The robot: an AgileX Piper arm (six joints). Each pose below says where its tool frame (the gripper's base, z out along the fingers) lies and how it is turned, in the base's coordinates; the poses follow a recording.
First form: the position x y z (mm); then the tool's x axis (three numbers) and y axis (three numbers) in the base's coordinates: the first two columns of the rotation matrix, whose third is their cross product.
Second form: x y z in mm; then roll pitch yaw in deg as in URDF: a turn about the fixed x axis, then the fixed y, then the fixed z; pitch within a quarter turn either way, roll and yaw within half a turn. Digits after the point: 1 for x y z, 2 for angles.
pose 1, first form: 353.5 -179.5 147.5 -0.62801 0.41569 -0.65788 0.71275 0.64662 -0.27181
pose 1, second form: 353.5 -179.5 147.5 -158.84 41.14 146.50
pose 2, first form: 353.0 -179.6 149.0 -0.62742 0.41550 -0.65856 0.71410 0.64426 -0.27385
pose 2, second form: 353.0 -179.6 149.0 -158.66 41.19 146.49
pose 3, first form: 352.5 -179.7 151.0 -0.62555 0.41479 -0.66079 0.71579 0.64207 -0.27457
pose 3, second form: 352.5 -179.7 151.0 -158.54 41.36 146.45
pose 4, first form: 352.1 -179.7 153.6 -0.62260 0.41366 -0.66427 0.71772 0.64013 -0.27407
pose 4, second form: 352.1 -179.7 153.6 -158.49 41.63 146.40
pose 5, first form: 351.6 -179.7 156.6 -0.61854 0.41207 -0.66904 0.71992 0.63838 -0.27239
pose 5, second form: 351.6 -179.7 156.6 -158.50 41.99 146.33
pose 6, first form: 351.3 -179.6 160.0 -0.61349 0.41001 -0.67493 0.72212 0.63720 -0.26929
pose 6, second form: 351.3 -179.6 160.0 -158.60 42.45 146.24
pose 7, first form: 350.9 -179.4 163.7 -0.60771 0.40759 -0.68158 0.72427 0.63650 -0.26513
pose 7, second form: 350.9 -179.4 163.7 -158.76 42.97 146.15
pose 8, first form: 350.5 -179.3 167.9 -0.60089 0.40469 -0.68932 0.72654 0.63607 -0.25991
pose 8, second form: 350.5 -179.3 167.9 -158.98 43.58 146.04
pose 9, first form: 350.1 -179.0 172.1 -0.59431 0.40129 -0.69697 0.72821 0.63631 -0.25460
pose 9, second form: 350.1 -179.0 172.1 -159.20 44.18 145.97
